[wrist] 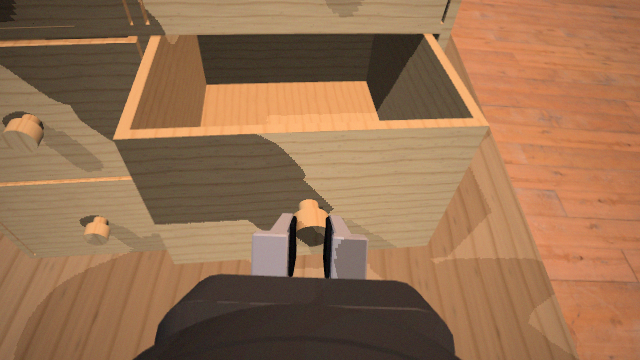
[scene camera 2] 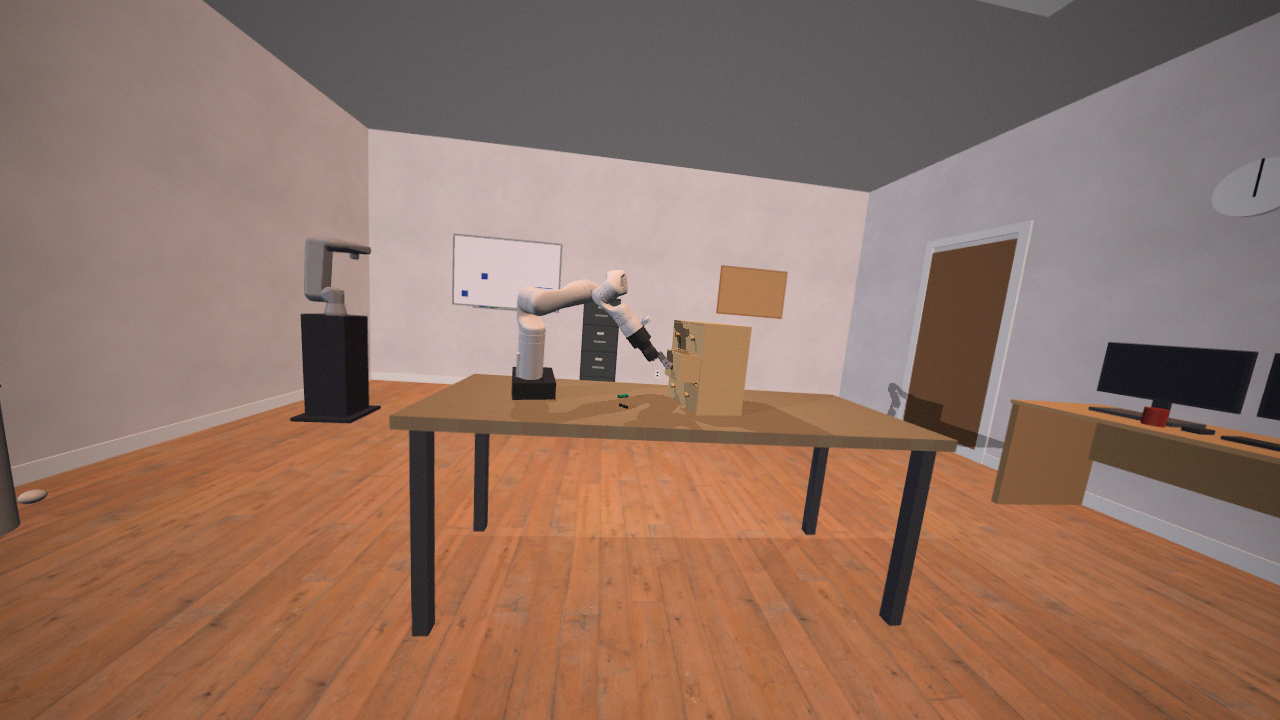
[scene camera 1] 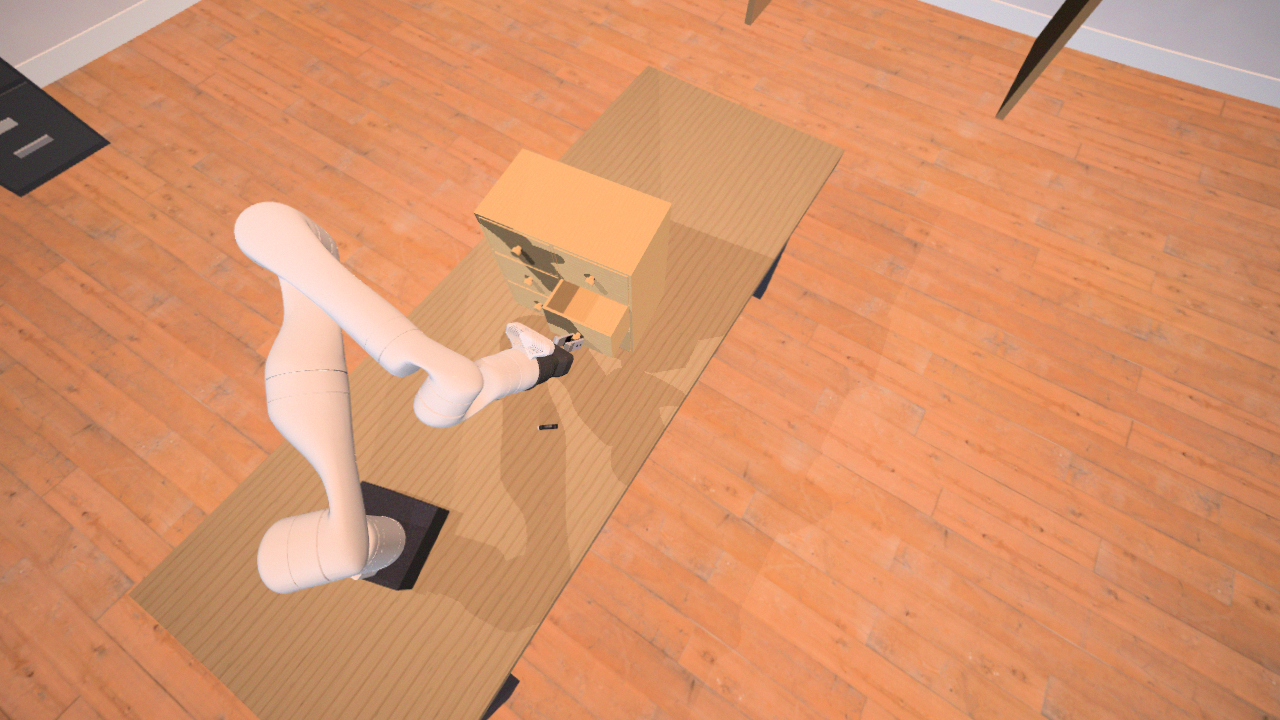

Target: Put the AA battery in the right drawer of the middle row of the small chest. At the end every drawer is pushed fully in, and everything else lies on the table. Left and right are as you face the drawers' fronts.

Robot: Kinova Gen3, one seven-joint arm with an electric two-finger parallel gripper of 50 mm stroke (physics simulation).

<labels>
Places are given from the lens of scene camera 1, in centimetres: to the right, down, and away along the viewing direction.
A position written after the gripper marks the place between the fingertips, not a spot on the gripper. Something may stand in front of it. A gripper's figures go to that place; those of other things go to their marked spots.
gripper [scene camera 1: 576, 340]: -13, -4, 98
wooden chest [scene camera 1: 619, 228]: -4, -24, 88
</labels>
